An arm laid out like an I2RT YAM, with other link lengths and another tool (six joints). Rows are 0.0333 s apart.
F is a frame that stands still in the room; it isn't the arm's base.
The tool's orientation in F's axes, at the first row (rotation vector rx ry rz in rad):
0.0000 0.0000 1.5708
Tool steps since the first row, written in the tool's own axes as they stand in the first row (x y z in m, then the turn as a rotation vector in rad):
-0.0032 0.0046 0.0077 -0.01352 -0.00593 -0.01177
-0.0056 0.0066 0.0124 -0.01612 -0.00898 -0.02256
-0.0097 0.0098 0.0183 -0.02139 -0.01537 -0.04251
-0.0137 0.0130 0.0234 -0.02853 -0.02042 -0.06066
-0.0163 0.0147 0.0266 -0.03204 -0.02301 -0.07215
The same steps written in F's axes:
-0.0046 -0.0032 0.0077 0.00593 -0.01352 -0.01177
-0.0066 -0.0056 0.0124 0.00898 -0.01612 -0.02256
-0.0098 -0.0097 0.0183 0.01537 -0.02139 -0.04251
-0.0130 -0.0137 0.0234 0.02042 -0.02853 -0.06066
-0.0147 -0.0163 0.0266 0.02301 -0.03204 -0.07215

